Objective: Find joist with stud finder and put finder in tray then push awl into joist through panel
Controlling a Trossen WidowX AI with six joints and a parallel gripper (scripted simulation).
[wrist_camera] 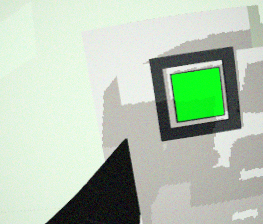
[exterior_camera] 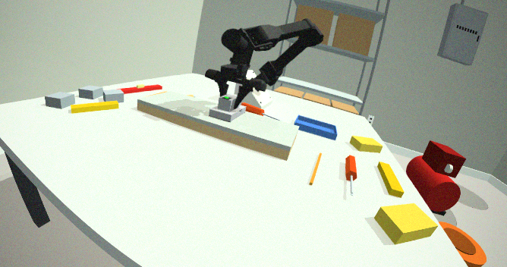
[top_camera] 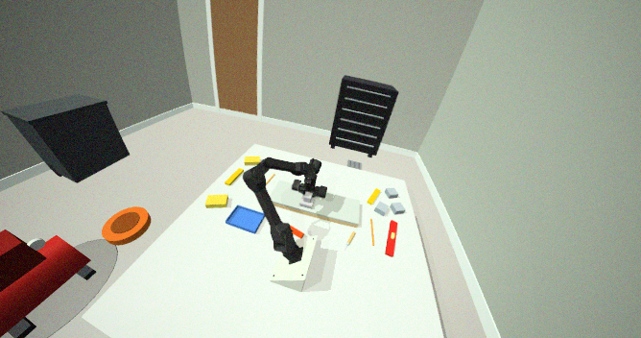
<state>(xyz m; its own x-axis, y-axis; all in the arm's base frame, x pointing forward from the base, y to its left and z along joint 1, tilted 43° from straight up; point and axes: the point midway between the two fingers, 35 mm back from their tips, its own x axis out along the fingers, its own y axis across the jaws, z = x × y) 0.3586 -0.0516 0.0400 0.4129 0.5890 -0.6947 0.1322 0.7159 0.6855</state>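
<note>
My gripper tip is 310 mm to the right of the blue tray, 190 mm past it and 50 mm above it. The rest, counted from my gripper tip: stud finder (20 mm above, 10 mm ahead); awl (230 mm to the right, 230 mm behind, 60 mm below); red level (480 mm to the right, 170 mm behind, 50 mm below).
</note>
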